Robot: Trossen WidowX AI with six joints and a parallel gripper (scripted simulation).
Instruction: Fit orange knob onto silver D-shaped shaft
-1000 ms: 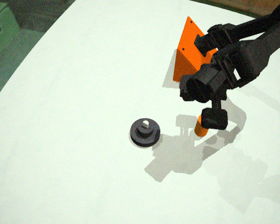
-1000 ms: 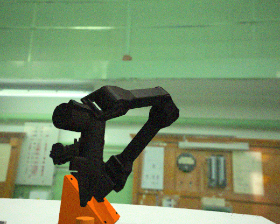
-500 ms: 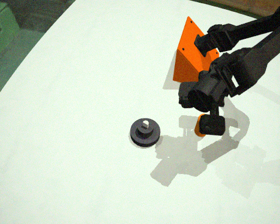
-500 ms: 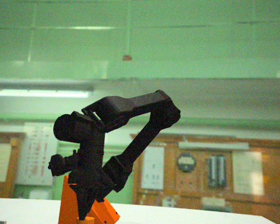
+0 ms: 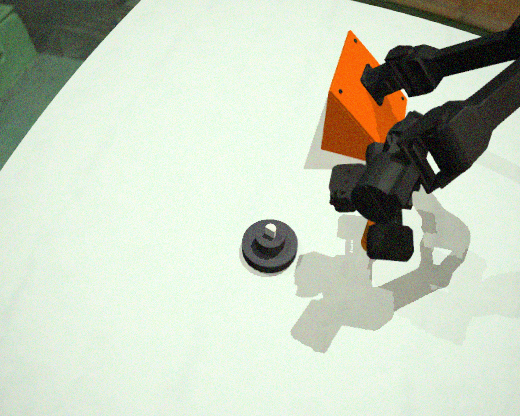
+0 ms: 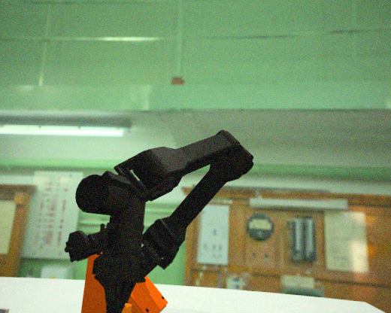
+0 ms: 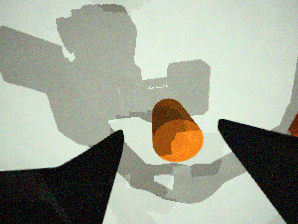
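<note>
The orange knob is right at my gripper tip. From my gripper tip the other things lie so: round pedestal (6 cm ahead, 15 cm to the right, 1 cm below).
</note>
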